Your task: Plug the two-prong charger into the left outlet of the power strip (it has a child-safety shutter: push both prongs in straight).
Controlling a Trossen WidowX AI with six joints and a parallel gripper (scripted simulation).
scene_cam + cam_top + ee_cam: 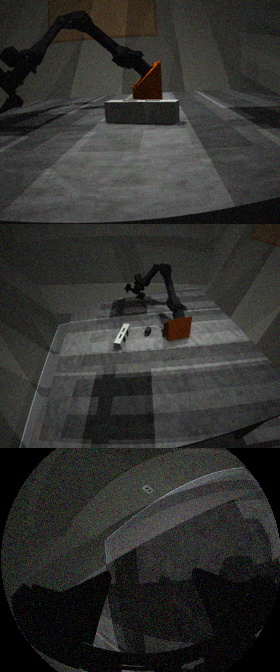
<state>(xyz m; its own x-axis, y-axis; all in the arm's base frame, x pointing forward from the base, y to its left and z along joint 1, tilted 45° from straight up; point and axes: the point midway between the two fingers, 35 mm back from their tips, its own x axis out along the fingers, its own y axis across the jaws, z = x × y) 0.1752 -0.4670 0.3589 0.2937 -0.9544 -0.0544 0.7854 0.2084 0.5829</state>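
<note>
Right now the dark block is 53 cm to the left of my gripper tip, 3 cm below it and 1 cm ahead of it.
</note>
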